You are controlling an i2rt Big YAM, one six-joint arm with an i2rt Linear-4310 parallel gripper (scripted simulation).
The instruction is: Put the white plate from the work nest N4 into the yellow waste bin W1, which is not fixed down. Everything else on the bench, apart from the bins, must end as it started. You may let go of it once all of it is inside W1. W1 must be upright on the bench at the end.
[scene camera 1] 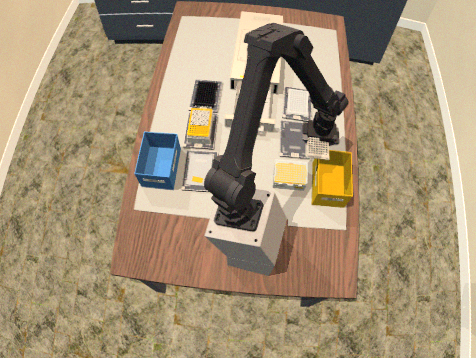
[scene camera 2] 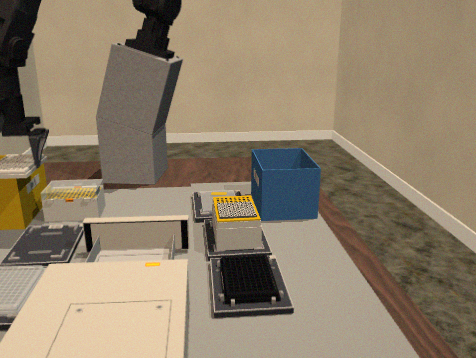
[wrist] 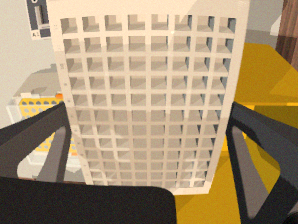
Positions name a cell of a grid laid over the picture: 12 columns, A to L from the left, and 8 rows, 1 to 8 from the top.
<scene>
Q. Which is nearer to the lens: the instrument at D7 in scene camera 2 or the black plate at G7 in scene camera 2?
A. The instrument.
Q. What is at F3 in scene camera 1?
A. A yellow-topped tip box.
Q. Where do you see a yellow-topped tip box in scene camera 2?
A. G6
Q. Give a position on a white plate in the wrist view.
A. G5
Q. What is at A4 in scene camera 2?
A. The gripper.
</scene>
